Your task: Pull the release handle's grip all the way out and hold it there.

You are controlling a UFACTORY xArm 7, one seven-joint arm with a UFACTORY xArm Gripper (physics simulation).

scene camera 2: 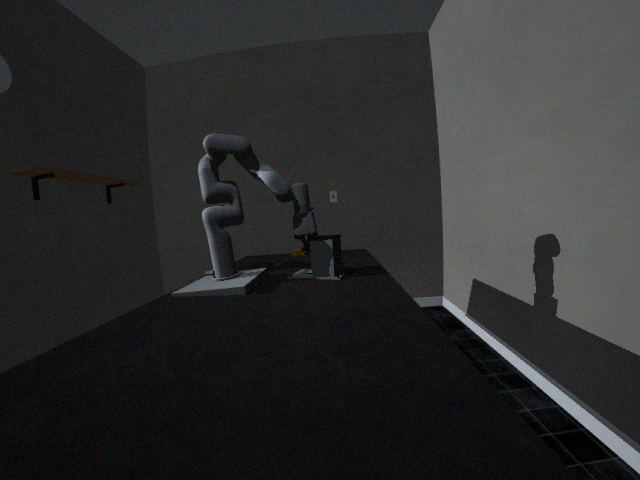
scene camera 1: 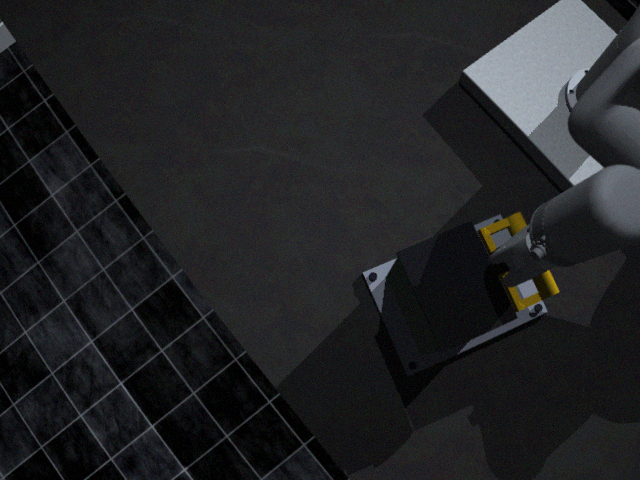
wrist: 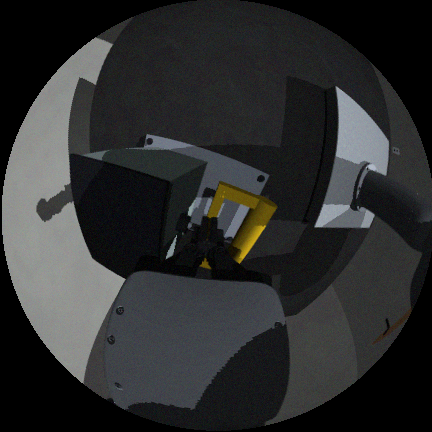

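The release handle, a yellow frame with a thick grip bar (scene camera 1: 547, 283) (scene camera 2: 298, 253) (wrist: 257, 225), stands out from one side of a dark box (scene camera 1: 449, 294) (scene camera 2: 323, 258) (wrist: 120, 210). The box is on a light grey baseplate (scene camera 1: 483, 338) (wrist: 240, 167). The frame's opening shows between the grip bar and the box. My gripper (wrist: 208, 226) is shut and empty. Its fingertips are at the handle's frame, on the box side of the grip bar. The gripper hides the middle of the handle in scene camera 1, and whether the fingers touch it cannot be told.
The arm's white base slab (scene camera 1: 532, 67) (scene camera 2: 222, 286) (wrist: 350, 145) lies beside the box on the dark table. The table edge borders a black tiled floor (scene camera 1: 77, 310). A wooden shelf (scene camera 2: 77, 176) is on the left wall in scene camera 2.
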